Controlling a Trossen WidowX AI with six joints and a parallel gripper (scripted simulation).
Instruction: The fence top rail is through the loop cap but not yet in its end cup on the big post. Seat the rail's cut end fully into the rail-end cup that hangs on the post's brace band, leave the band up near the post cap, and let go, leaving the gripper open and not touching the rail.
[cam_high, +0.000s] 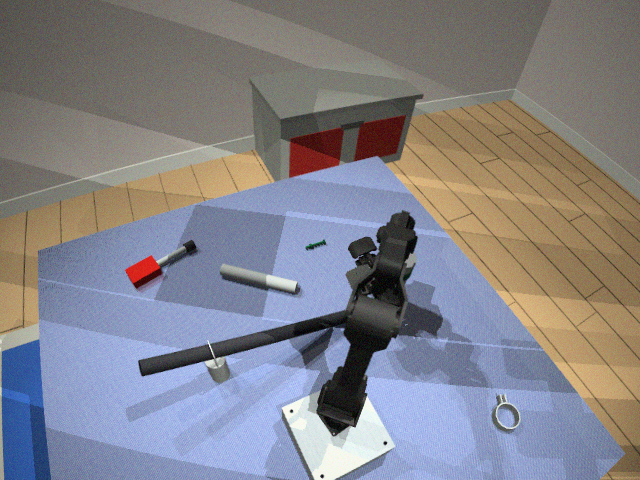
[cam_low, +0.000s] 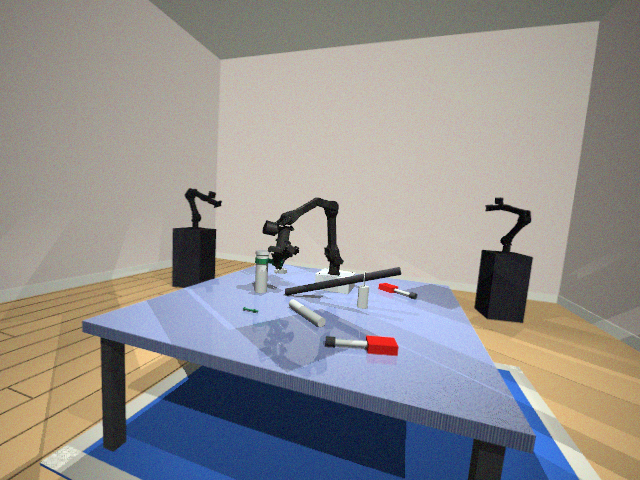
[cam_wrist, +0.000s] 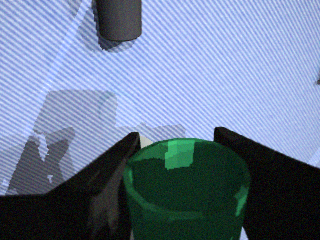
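Right now the green rail-end cup is 1 cm behind my gripper tip, 2 cm to the right of it and 3 cm above it. From my gripper tip the other things lie so: green bolt 26 cm ahead, 3 cm to the right, 12 cm below; short post 4 cm ahead, 41 cm to the left, 2 cm below; grey tube 23 cm ahead, 19 cm to the left, 11 cm below.
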